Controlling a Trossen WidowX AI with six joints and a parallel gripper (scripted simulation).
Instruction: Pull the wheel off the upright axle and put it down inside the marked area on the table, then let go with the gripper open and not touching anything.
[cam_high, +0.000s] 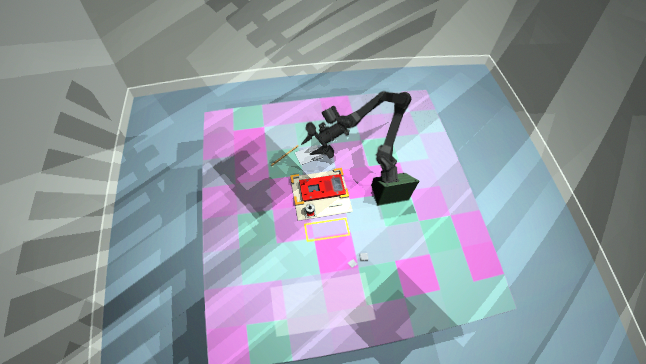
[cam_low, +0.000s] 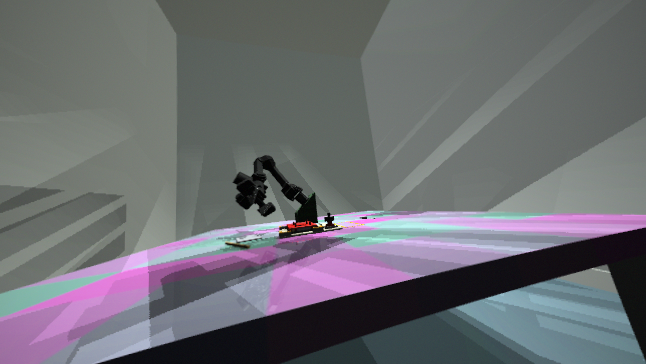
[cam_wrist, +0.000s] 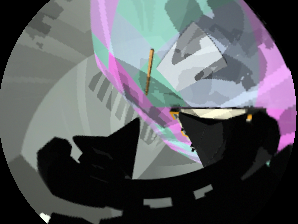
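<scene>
Right now the grey wheel is 1 cm ahead of my gripper tip, 27 cm to the left of it and 7 cm below it. Round my gripper tip: pencil (10 cm ahead, 5 cm to the right, 10 cm below); red axle (1 cm ahead, 28 cm to the left, 7 cm below).
</scene>
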